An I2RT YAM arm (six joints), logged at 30 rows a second.
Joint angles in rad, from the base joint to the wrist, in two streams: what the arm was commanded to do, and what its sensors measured. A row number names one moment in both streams.
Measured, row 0:
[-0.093 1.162 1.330 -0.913 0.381 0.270]
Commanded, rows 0 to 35:
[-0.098 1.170 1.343 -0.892 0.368 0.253]
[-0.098 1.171 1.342 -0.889 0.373 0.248]
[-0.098 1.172 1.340 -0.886 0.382 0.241]
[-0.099 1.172 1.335 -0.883 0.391 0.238]
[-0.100 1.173 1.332 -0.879 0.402 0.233]
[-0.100 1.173 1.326 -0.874 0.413 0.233]
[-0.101 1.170 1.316 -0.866 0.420 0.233]
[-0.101 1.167 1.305 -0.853 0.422 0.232]
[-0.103 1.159 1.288 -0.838 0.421 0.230]
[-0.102 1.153 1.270 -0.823 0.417 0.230]
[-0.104 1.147 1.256 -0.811 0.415 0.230]
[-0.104 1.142 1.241 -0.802 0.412 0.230]
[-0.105 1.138 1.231 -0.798 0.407 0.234]
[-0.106 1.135 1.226 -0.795 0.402 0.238]
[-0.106 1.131 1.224 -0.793 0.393 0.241]
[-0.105 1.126 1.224 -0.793 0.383 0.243]
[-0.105 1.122 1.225 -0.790 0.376 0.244]
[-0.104 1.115 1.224 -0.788 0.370 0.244]
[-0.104 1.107 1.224 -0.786 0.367 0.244]
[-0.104 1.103 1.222 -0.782 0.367 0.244]
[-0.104 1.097 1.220 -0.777 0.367 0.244]
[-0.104 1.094 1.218 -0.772 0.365 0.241]
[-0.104 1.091 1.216 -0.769 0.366 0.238]
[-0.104 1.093 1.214 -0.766 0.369 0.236]
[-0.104 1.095 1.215 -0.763 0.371 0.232]
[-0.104 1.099 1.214 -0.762 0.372 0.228]
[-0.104 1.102 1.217 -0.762 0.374 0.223]
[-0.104 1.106 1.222 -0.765 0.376 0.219]
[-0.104 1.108 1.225 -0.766 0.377 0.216]
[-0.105 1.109 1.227 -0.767 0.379 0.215]
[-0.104 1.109 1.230 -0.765 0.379 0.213]
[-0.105 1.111 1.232 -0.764 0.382 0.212]
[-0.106 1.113 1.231 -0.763 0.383 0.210]
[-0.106 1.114 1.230 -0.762 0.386 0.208]
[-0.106 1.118 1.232 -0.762 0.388 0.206]
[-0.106 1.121 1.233 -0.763 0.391 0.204]
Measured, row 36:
[-0.099 1.107 1.229 -0.777 0.375 0.220]
